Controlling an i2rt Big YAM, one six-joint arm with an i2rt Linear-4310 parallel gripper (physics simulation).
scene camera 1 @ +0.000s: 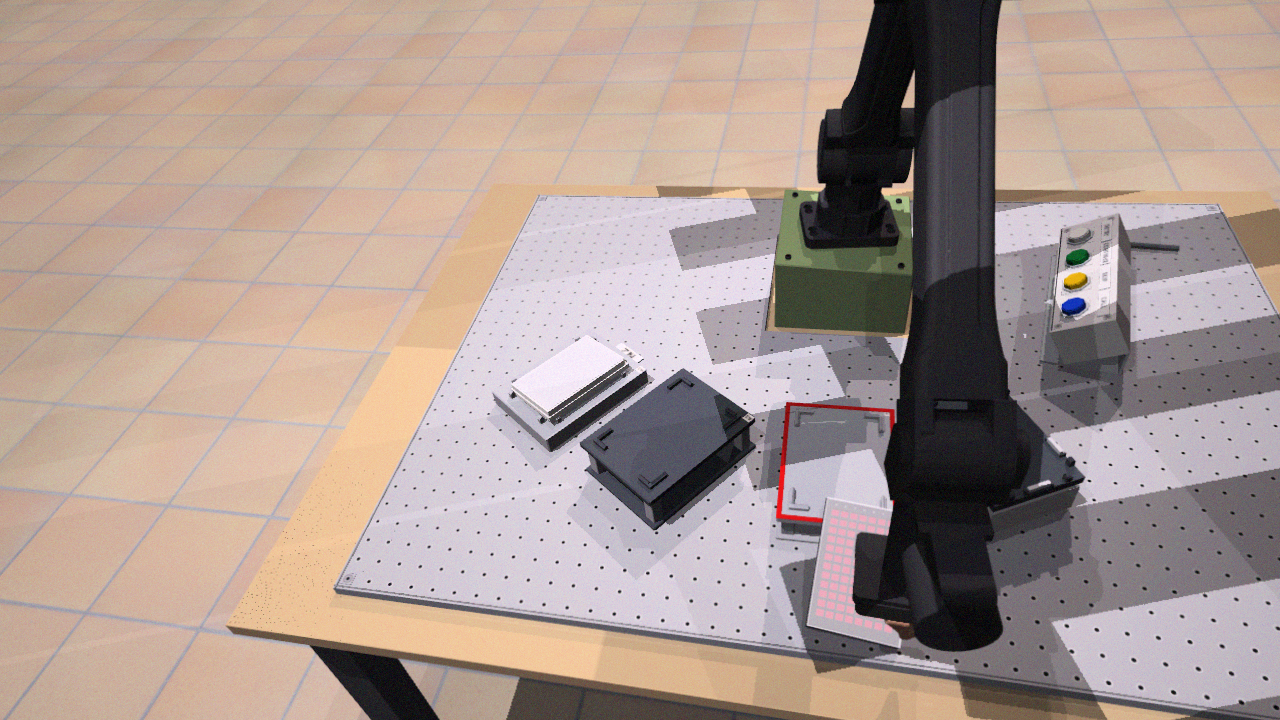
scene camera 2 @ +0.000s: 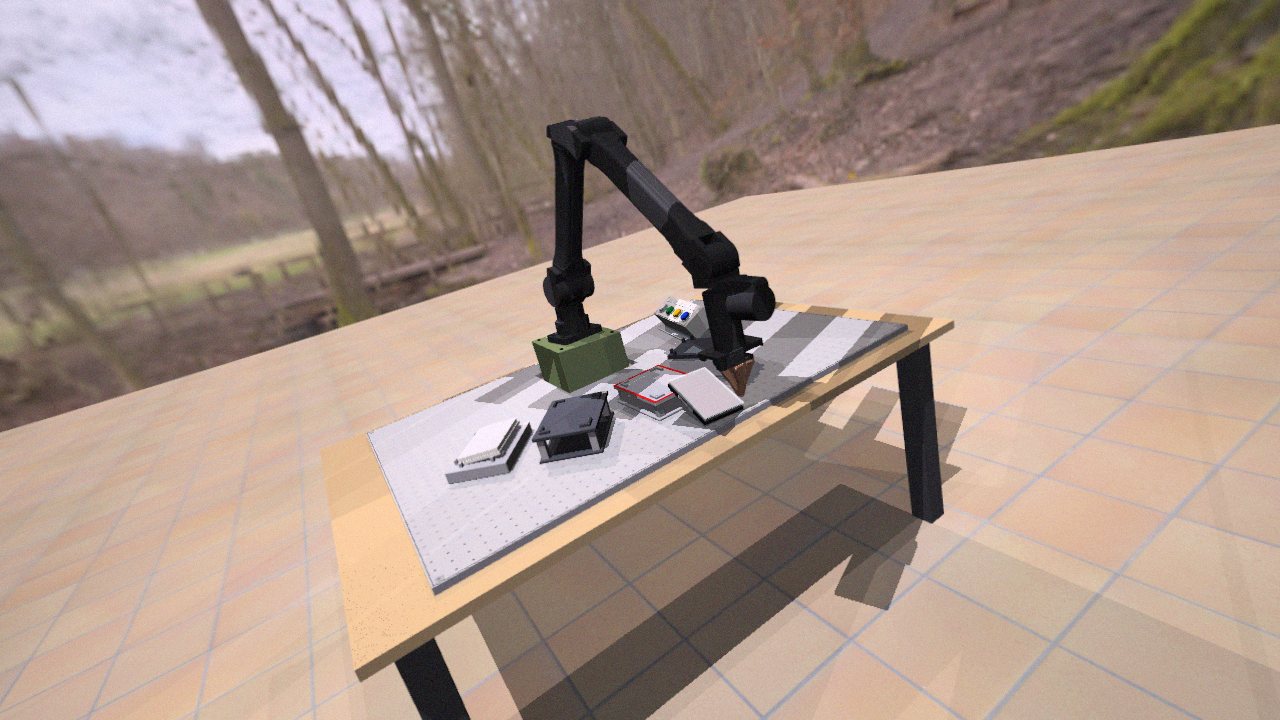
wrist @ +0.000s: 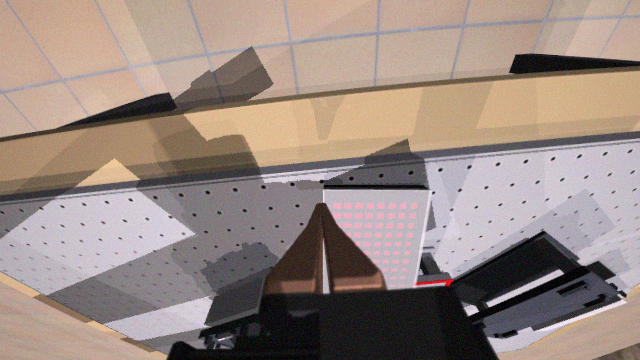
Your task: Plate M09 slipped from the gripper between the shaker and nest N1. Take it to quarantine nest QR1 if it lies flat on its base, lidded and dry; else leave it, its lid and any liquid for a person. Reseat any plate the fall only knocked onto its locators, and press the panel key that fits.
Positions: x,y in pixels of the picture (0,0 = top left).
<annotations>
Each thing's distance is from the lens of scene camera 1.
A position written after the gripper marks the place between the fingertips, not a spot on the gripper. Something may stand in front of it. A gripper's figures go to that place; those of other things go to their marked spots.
gripper [scene camera 1: 903,632]: 81 cm
button box [scene camera 1: 1087,319]: 107 cm
dark station [scene camera 1: 1051,484]: 90 cm
The marked spots on the button box and the dark station are 25 cm apart.
</annotations>
